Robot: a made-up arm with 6 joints.
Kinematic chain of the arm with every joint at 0, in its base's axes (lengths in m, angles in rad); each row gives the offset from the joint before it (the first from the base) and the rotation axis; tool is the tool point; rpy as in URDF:
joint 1: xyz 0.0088 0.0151 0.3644 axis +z
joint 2: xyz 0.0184 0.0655 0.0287 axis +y
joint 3: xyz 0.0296 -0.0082 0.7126 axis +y
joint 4: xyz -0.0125 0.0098 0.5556 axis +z
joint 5: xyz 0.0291 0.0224 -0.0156 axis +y
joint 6: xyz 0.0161 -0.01 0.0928 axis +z
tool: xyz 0.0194 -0.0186 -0.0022 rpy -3.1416 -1.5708 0
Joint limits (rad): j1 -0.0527..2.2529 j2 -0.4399..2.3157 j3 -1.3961..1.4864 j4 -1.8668..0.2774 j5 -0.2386..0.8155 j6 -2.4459..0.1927
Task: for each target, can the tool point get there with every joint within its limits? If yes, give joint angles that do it. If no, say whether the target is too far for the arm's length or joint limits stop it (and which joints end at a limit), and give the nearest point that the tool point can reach.
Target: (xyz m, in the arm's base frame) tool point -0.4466 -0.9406 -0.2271
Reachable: no: joint limits stop it (at a limit: joint 1, joint 2, joint 3, joint 4, joint 5, joint 6) | nearest point -0.1225 0.0208 -0.5005 | short by 1.051 m
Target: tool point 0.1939 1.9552 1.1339
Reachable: no: too far | nearest point 0.1306 1.2912 0.8780 | short by 0.714 m
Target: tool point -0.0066 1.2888 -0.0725
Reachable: yes | joints 1.5683 1.9326 -0.0833 -0.8572 0.2259 -1.2477
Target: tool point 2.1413 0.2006 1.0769
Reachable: no: too far | nearest point 1.3104 0.1283 0.8082 | short by 0.876 m
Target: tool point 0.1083 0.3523 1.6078
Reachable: yes | joints 1.2087 -0.1096 0.7710 -1.1212 -0.0301 -0.9602
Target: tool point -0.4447 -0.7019 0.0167
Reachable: no: joint limits stop it (at a limit: joint 2, joint 3, joint 4) | nearest point -0.4344 -0.6856 0.8399 | short by 0.823 m
